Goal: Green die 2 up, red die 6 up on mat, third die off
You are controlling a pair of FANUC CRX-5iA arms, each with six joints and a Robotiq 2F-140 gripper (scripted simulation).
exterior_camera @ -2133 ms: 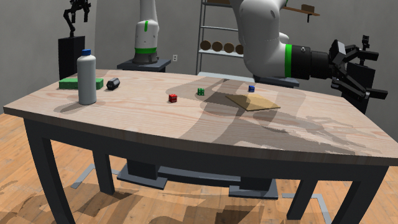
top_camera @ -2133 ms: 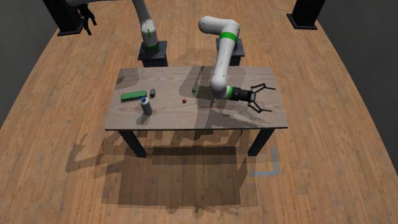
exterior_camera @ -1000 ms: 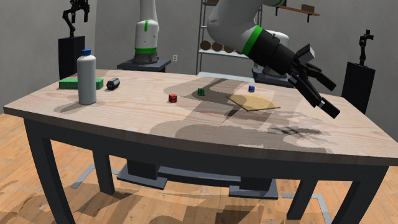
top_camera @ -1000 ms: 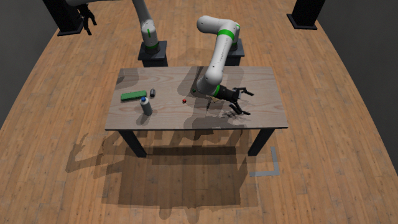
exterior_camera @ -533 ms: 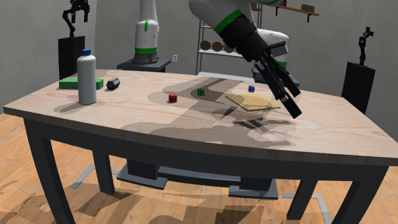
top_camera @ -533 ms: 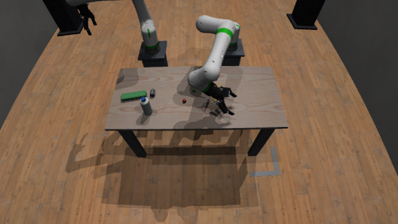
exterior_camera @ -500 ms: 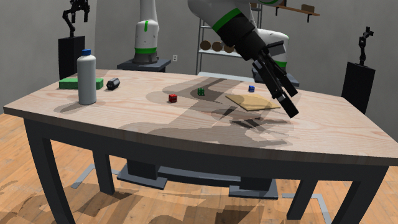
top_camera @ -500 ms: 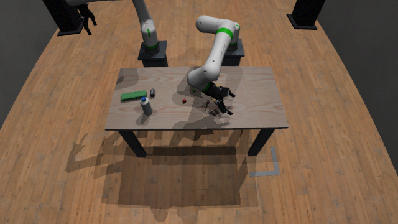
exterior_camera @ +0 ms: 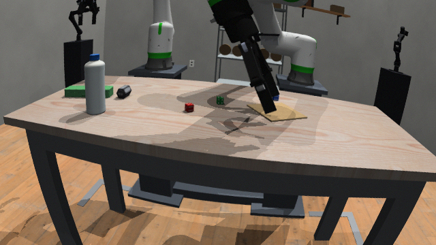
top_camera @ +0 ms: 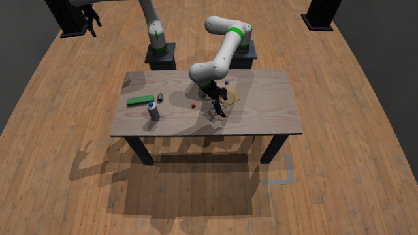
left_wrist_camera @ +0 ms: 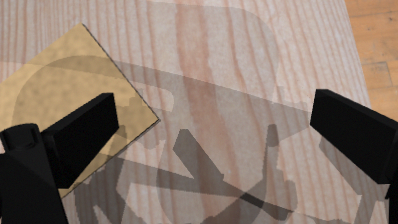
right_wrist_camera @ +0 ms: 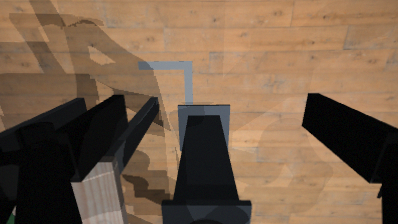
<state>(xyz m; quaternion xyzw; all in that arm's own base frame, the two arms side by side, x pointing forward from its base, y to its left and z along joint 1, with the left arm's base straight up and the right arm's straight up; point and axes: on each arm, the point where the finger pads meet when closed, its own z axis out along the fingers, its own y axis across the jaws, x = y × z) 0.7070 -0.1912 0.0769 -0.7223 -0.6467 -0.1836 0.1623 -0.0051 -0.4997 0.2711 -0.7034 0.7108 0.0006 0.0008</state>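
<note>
Right now my left hand is 70 mm past the red die, 220 mm to the left of it and 70 mm above it. Round my left hand: blue die 280 mm behind, 50 mm to the left, 70 mm below; then green die 170 mm behind, 140 mm to the right, 70 mm below; then tan mat 150 mm behind, 40 mm to the left, 70 mm below.
</note>
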